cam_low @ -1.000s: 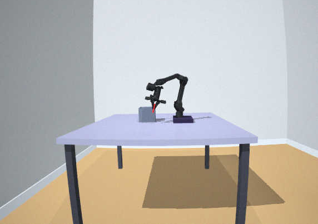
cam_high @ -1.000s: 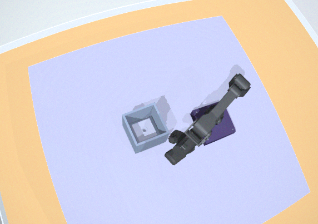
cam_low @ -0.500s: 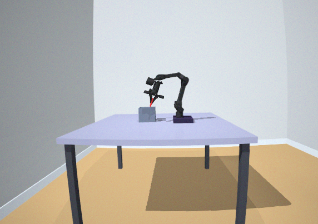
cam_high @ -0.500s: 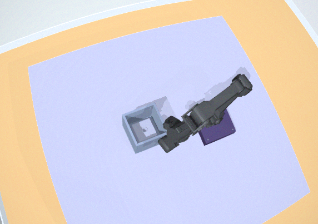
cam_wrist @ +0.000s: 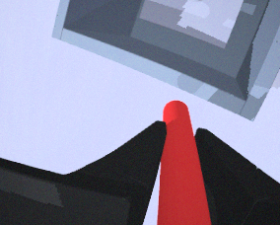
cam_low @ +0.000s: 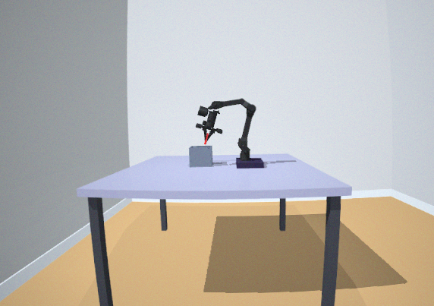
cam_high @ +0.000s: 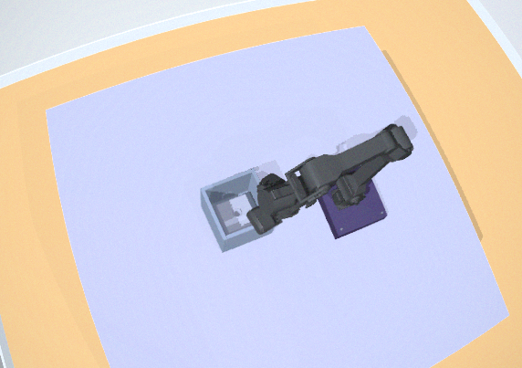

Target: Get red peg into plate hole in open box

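The plate is 50 mm ahead of my gripper tip, 80 mm to the right of it and 140 mm below it. From my gripper tip the other things lie so: red peg (10 mm above).
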